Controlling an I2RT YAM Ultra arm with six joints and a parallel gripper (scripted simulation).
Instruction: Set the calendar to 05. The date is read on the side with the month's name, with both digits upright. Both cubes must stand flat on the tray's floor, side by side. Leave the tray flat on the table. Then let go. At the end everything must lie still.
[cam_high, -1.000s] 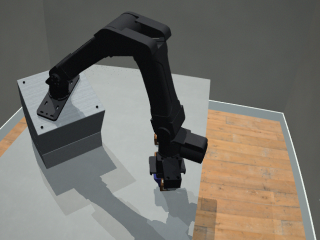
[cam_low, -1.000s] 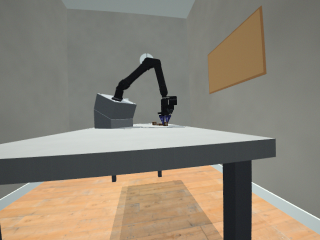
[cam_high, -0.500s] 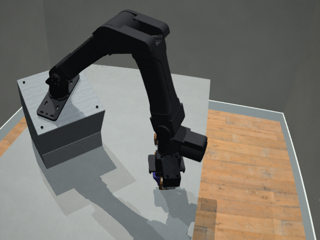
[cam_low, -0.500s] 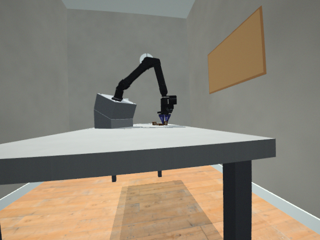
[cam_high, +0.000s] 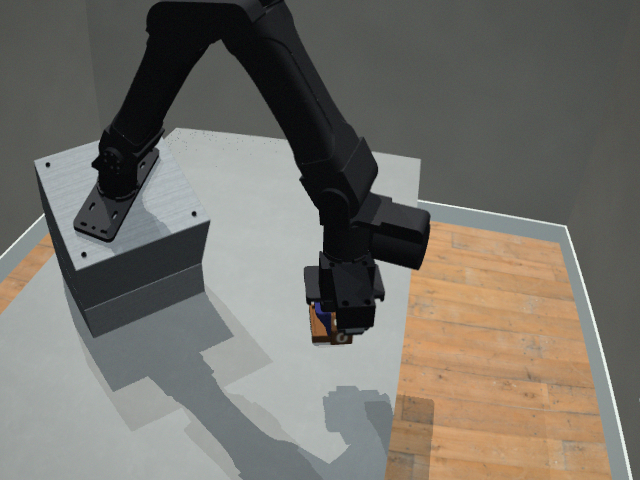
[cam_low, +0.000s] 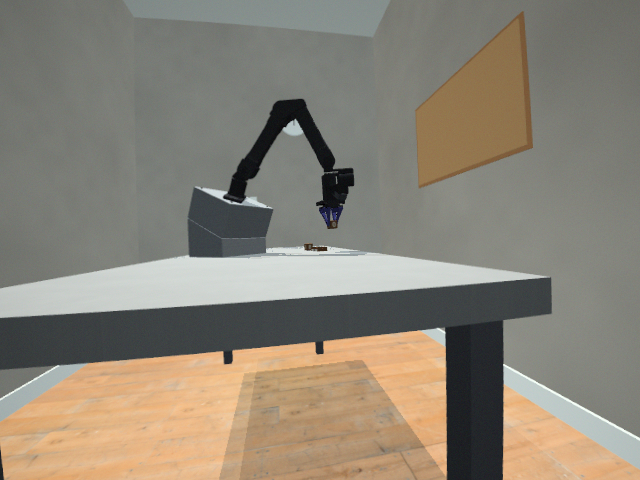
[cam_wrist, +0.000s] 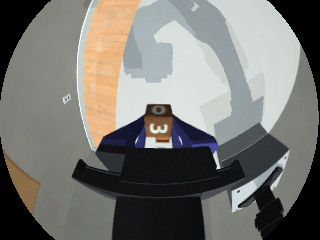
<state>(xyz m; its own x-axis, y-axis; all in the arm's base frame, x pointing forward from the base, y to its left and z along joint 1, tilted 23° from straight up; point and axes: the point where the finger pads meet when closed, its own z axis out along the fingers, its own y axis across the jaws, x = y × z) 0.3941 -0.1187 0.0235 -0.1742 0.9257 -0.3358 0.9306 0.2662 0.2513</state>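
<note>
The brown tray is 11 cm to the left of my hand, 10 cm below it and 3 cm behind it. Round my hand: brown wooden cube (right at my hand).
</note>
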